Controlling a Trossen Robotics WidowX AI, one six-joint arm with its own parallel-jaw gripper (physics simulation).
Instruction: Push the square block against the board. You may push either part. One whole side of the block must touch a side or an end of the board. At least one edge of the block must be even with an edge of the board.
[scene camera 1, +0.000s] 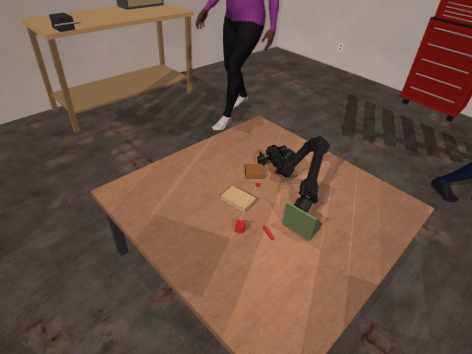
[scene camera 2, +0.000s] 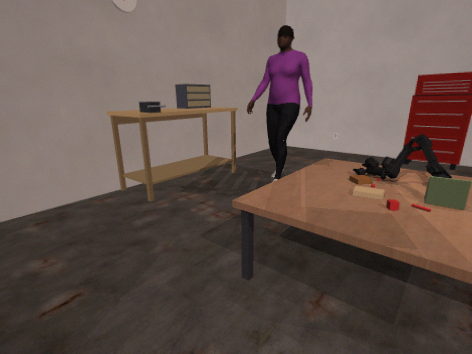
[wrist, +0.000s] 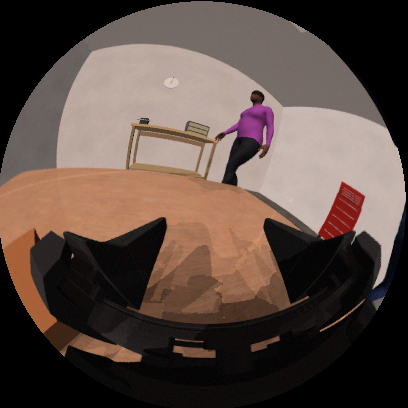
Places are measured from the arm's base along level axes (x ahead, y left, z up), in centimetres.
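Pixels of known places: gripper, fingertip midpoint: (scene camera 1: 266, 148) (scene camera 2: 357, 166) (wrist: 216, 222); arm's base at its link origin: (scene camera 1: 300, 209) (scene camera 2: 439, 186).
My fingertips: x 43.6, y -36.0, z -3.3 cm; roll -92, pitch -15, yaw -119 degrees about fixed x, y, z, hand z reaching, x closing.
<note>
Ahead of a thing's pixels: the offset from my fingertips to its top centre.
A brown squarish block @(dx -5.3, dy +19.5, dz -1.9 cm) (scene camera 1: 254, 171) (scene camera 2: 361, 179) lies on the table; part of it shows large at the left edge of the wrist view (wrist: 17, 270). A tan rectangular board @(dx -12.9, dy +43.8, dz -1.9 cm) (scene camera 1: 238, 198) (scene camera 2: 368, 192) lies flat, nearer the front in scene camera 1, with a gap between it and the block. My gripper (scene camera 1: 262, 156) (scene camera 2: 357, 171) (wrist: 216, 222) is open and empty, low over the table. It is just beyond the brown block in scene camera 1, with the block on its left side in the wrist view. Whether a finger touches the block is hidden.
A small red ball @(dx -13.4, dy +27.2, dz -3.3 cm) (scene camera 1: 257, 184) (scene camera 2: 373, 185) lies near the block and board. A red cube @(dx -25.4, dy +58.5, dz -0.9 cm) (scene camera 1: 240, 226) (scene camera 2: 393, 204) and a red stick @(dx -37.0, dy +51.7, dz -3.5 cm) (scene camera 1: 268, 232) (scene camera 2: 421, 207) lie nearer the front. A green panel (scene camera 1: 301, 221) (scene camera 2: 447, 192) stands before the arm's base.
</note>
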